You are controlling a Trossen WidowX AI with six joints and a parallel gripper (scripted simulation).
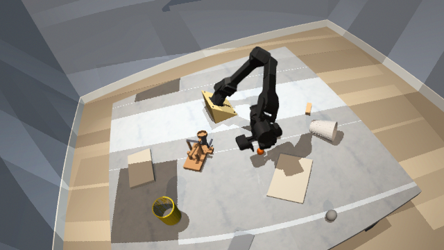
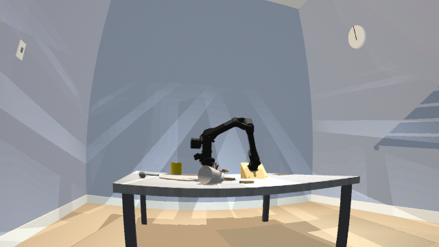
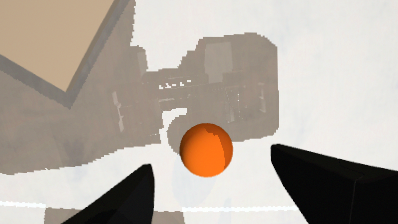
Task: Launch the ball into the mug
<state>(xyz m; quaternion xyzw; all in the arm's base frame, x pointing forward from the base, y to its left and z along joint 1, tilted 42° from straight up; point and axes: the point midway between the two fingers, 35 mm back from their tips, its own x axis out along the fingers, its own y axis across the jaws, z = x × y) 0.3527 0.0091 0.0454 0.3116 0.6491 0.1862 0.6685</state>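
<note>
My gripper tip is 2 cm above the orange ball. From my gripper tip the other things lie so: grey ball (42 cm ahead, 6 cm to the left, 1 cm below); then catapult (21 cm to the right, 16 cm behind, 2 cm above); then flat tan board (18 cm ahead, 4 cm to the left, 3 cm below).
</note>
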